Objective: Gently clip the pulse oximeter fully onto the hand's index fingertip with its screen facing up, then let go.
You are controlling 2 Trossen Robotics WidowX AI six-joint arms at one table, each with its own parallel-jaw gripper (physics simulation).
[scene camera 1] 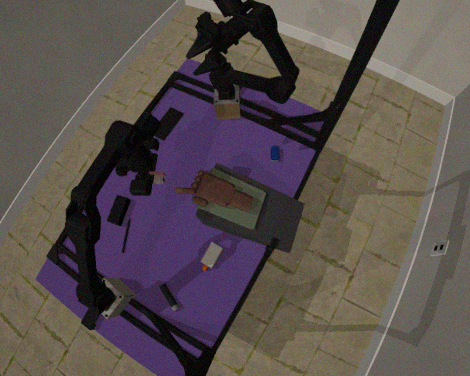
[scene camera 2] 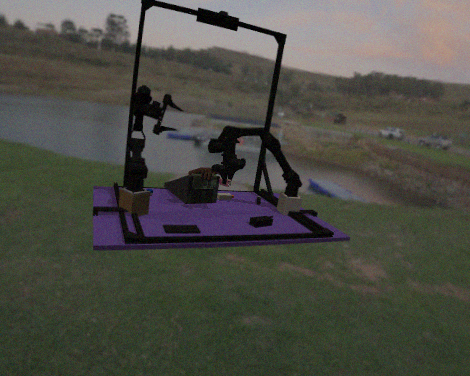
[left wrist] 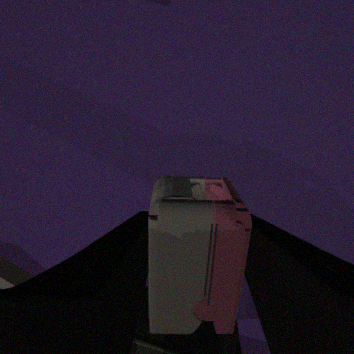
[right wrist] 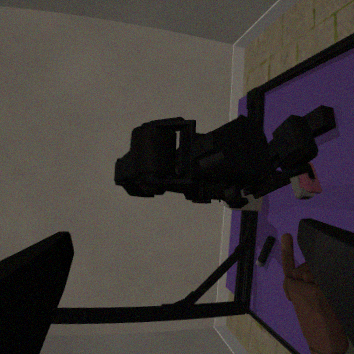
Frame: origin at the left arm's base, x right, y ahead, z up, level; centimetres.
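Seen in the pictures: left gripper, between the fingertips: (scene camera 1: 152,177) (scene camera 2: 227,183) (left wrist: 194,223) (right wrist: 302,172); right gripper, between the fingertips: (scene camera 1: 190,66) (scene camera 2: 179,120) (right wrist: 186,236); left arm's base, origin of its link: (scene camera 1: 105,298) (scene camera 2: 291,195); right arm's base, origin of its link: (scene camera 1: 226,93) (scene camera 2: 135,189).
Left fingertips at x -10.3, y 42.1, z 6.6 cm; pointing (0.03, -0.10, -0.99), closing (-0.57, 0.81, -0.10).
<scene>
Pixels of each thing's top centre, then the offset from my left fingertips to it.
- pulse oximeter, centre of its top: (left wrist: 192,288) (right wrist: 294,178) (scene camera 1: 154,175) dx +1.0, dy +0.8, dz +2.0 cm
- blue item, centre of its top: (scene camera 1: 275,151) dx +25.1, dy +37.0, dz -13.9 cm
- white box, centre of its top: (scene camera 1: 210,257) (scene camera 2: 226,194) dx +29.1, dy -9.2, dz -14.3 cm
- dark cylinder, centre of its top: (right wrist: 261,251) (scene camera 1: 168,297) dx +25.8, dy -29.4, dz -14.4 cm
- black block, centre of its top: (right wrist: 305,123) (scene camera 1: 116,209) (scene camera 2: 261,218) dx -10.8, dy -17.2, dz -13.6 cm
- pen, centre of its top: (scene camera 1: 125,234) dx -2.4, dy -22.5, dz -16.2 cm
- flat black pad, centre of its top: (scene camera 2: 181,228) (scene camera 1: 166,122) dx -20.9, dy +23.5, dz -16.3 cm
The pulse oximeter (scene camera 1: 158,177) (left wrist: 182,265) (right wrist: 303,188) has a pale grey half and a pink half. My left gripper (left wrist: 194,223) is shut on it, one finger on each half. It is held above the mat, left of the index finger in scene camera 1 and apart from it. The screen cannot be made out. The brown hand (scene camera 1: 220,192) (scene camera 2: 202,172) (right wrist: 312,305) lies on a green-topped sloped stand, its index finger (scene camera 1: 185,190) (right wrist: 287,252) pointing left in scene camera 1. My right gripper (scene camera 1: 192,65) (scene camera 2: 178,120) (right wrist: 186,236) is open and empty, high at the back, far from the hand.
In scene camera 1, a blue item (scene camera 1: 275,153) lies right of the hand. A white box (scene camera 1: 212,254) with an orange end and a dark cylinder (scene camera 1: 168,295) lie below it. A black block (scene camera 1: 119,210), a pen (scene camera 1: 126,236) and a flat black pad (scene camera 1: 169,123) lie at the left.
</scene>
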